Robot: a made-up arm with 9 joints.
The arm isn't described. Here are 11 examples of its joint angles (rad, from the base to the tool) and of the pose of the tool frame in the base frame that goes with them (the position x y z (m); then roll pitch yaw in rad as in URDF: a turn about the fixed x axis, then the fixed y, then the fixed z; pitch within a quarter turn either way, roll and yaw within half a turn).
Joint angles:
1: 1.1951 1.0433 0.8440 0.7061 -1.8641 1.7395 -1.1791 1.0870 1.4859
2: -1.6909 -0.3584 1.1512 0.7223 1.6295 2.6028 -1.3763 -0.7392 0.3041
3: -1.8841 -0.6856 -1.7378 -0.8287 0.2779 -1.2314 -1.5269 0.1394 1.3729
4: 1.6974 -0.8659 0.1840 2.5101 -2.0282 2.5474 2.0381 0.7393 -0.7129
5: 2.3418 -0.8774 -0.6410 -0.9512 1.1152 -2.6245 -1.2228 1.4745 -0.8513
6: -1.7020 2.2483 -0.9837 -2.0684 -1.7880 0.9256 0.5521 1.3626 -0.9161
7: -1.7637 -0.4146 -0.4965 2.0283 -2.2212 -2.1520 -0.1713 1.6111 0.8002
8: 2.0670 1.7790 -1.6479 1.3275 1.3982 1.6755 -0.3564 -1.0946 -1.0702
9: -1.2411 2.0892 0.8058 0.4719 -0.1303 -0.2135 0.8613 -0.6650 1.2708
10: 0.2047 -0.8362 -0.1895 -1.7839 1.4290 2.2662 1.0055 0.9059 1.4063
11: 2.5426 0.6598 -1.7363 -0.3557 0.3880 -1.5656 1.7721 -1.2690 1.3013
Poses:
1: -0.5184 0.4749 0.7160 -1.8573 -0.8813 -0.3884
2: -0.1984 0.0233 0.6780 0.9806 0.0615 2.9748
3: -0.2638 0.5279 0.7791 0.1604 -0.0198 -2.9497
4: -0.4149 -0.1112 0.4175 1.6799 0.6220 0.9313
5: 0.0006 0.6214 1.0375 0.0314 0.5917 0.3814
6: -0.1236 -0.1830 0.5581 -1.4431 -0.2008 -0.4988
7: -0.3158 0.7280 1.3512 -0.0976 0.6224 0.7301
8: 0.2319 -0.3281 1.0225 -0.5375 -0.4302 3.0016
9: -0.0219 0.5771 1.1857 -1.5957 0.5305 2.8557
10: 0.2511 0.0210 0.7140 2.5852 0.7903 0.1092
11: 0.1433 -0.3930 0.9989 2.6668 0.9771 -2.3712
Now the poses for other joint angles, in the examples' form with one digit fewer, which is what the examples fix.
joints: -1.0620 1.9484 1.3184 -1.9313 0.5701 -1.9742 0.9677 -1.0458 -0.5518
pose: -0.369 -0.076 0.898 0.107 1.171 -1.172
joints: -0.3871 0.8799 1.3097 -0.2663 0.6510 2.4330 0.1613 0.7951 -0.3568
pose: -0.482 -0.020 0.924 2.716 0.237 -2.407
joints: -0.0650 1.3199 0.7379 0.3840 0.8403 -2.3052 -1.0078 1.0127 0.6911
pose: -0.247 0.263 1.225 -0.235 -0.405 -2.521
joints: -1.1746 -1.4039 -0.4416 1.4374 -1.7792 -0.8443 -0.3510 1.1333 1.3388
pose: -0.169 0.657 0.195 -2.332 -0.094 0.044
